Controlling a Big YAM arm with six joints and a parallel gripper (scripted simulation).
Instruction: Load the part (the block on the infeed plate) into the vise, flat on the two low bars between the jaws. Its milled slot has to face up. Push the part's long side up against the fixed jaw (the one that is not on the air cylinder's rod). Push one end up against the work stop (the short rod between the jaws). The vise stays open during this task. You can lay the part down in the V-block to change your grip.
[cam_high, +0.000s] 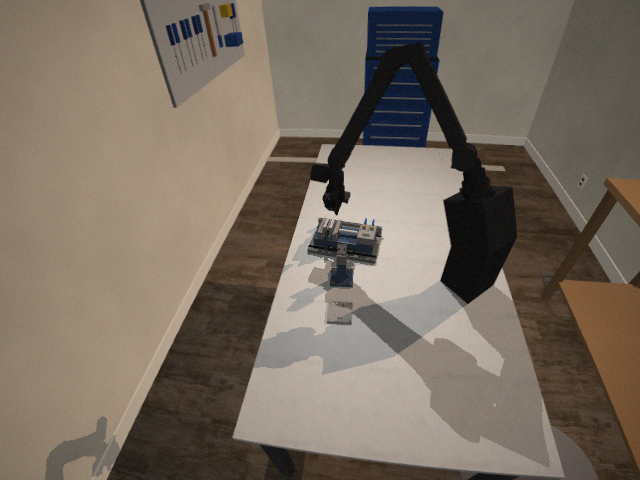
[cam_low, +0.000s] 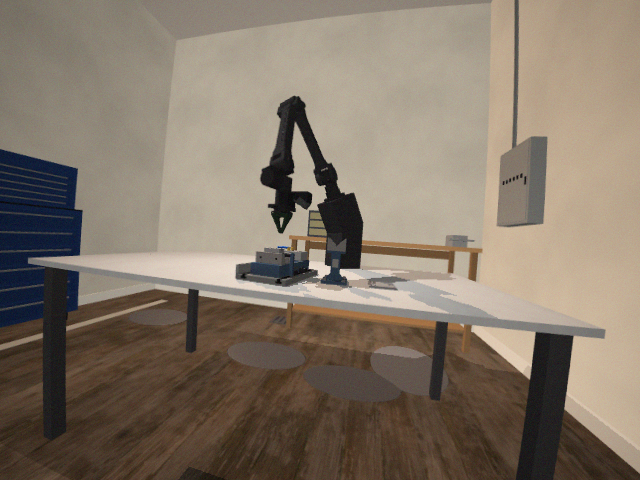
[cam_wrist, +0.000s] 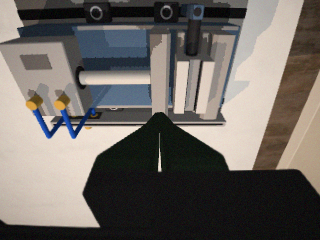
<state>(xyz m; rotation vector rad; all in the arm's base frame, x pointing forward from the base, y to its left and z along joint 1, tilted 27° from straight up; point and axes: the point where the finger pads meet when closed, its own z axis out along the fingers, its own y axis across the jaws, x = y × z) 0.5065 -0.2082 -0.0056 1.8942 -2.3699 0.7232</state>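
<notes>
Now: hand 7 cm above the part, 3 cm short of it and 1 cm to the left of it. From my hand the other things lie so: moving jaw: 9 cm below; air cylinder rod: 9 cm below, 5 cm behind, 2 cm to the left; work stop rod: 8 cm below, 5 cm ahead, 4 cm to the left.
</notes>
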